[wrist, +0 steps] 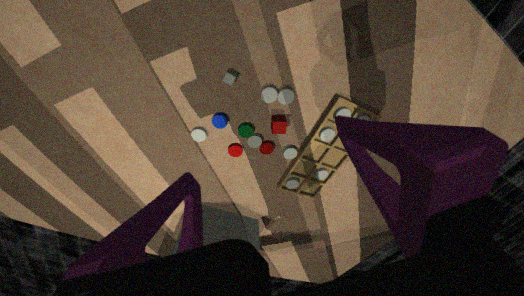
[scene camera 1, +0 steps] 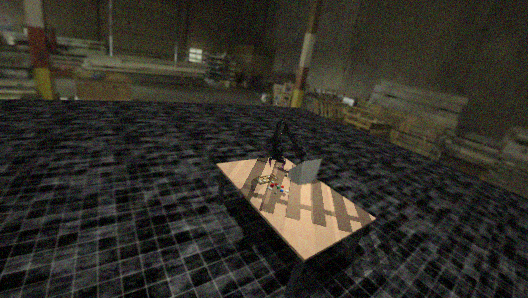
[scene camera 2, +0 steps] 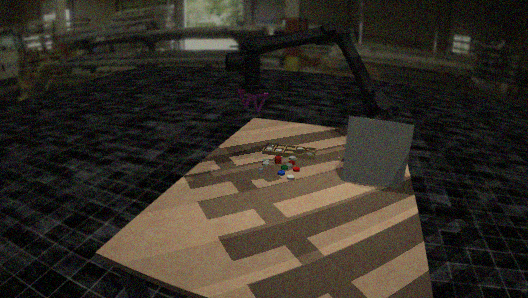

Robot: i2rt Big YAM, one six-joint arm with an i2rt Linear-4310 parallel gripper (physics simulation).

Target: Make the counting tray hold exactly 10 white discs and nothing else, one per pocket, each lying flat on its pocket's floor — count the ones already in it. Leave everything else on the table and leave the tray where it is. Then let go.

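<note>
The counting tray (scene camera 1: 265, 179) (scene camera 2: 287, 149) (wrist: 320, 149) lies at a slant on the table. In the wrist view white discs sit in several pockets, among them one disc (wrist: 327, 134) and another disc (wrist: 293, 183); the right finger hides part of the tray. Outside it lie a white disc (wrist: 290, 152) near its long side, two side by side, a first (wrist: 270, 94) and a second (wrist: 286, 96), one white disc (wrist: 255, 141) by the green disc, and one white disc (wrist: 199, 134) (scene camera 2: 291, 177) farther out. My gripper (wrist: 261, 153) (scene camera 2: 252, 106) is open and empty, high above the table.
Also on the table are a red cube (wrist: 279, 124) (scene camera 2: 278, 159), a grey cube (wrist: 230, 76), a blue disc (wrist: 220, 120) (scene camera 2: 281, 172), a green disc (wrist: 246, 130) and red discs (wrist: 235, 150) (wrist: 267, 147). A grey panel (scene camera 1: 306, 171) (scene camera 2: 377, 152) stands upright near the arm's base.
</note>
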